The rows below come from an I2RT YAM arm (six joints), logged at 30 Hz.
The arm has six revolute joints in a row. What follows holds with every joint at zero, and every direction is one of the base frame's. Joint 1 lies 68.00 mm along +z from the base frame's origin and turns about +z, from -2.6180 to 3.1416 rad. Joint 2 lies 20.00 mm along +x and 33.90 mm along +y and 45.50 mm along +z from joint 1 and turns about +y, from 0.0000 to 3.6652 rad. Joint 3 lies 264.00 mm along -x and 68.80 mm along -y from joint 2 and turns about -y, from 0.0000 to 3.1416 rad. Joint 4 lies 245.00 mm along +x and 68.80 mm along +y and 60.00 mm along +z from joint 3 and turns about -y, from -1.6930 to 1.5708 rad. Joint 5 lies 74.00 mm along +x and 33.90 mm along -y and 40.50 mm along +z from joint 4 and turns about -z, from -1.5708 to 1.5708 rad. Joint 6 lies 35.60 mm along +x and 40.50 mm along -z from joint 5 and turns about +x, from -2.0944 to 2.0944 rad. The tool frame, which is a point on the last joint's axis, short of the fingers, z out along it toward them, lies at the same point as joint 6; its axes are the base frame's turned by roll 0.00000, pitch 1.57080 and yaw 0.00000 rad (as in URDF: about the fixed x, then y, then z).
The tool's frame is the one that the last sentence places.
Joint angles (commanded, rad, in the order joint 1, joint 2, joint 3, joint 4, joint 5, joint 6), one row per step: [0.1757 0.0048 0.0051 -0.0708 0.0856 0.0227]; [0.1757 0.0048 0.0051 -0.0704 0.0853 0.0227]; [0.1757 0.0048 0.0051 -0.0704 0.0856 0.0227]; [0.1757 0.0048 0.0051 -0.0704 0.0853 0.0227]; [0.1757 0.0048 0.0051 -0.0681 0.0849 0.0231]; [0.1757 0.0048 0.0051 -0.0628 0.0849 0.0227]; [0.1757 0.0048 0.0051 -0.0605 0.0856 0.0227]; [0.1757 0.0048 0.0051 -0.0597 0.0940 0.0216]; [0.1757 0.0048 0.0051 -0.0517 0.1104 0.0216]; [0.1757 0.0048 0.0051 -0.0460 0.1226 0.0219]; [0.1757 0.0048 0.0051 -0.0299 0.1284 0.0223]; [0.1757 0.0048 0.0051 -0.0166 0.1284 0.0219]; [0.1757 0.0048 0.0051 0.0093 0.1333 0.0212]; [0.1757 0.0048 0.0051 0.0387 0.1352 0.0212]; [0.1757 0.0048 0.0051 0.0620 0.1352 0.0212]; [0.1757 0.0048 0.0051 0.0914 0.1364 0.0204]
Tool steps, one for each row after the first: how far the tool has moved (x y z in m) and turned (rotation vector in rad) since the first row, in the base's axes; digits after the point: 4 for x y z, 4 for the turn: [0.0000 0.0000 0.0000 0.0001 -0.0004 0.0003]; [0.0000 0.0000 0.0000 0.0001 -0.0004 0.0000]; [0.0000 0.0000 0.0000 0.0001 -0.0004 0.0003]; [0.0000 0.0000 0.0003 0.0009 -0.0026 0.0007]; [0.0001 0.0000 0.0009 0.0014 -0.0079 0.0007]; [0.0001 0.0000 0.0011 0.0018 -0.0101 0.0000]; [0.0001 -0.0003 0.0012 0.0003 -0.0111 -0.0083]; [0.0002 -0.0009 0.0021 0.0008 -0.0192 -0.0247]; [0.0002 -0.0013 0.0027 0.0014 -0.0248 -0.0369]; [0.0003 -0.0015 0.0045 0.0046 -0.0407 -0.0427]; [0.0004 -0.0015 0.0059 0.0068 -0.0537 -0.0427]; [0.0004 -0.0016 0.0088 0.0111 -0.0792 -0.0476]; [0.0003 -0.0017 0.0120 0.0169 -0.1080 -0.0496]; [0.0002 -0.0018 0.0145 0.0215 -0.1309 -0.0496]; [-0.0001 -0.0018 0.0177 0.0266 -0.1597 -0.0509]
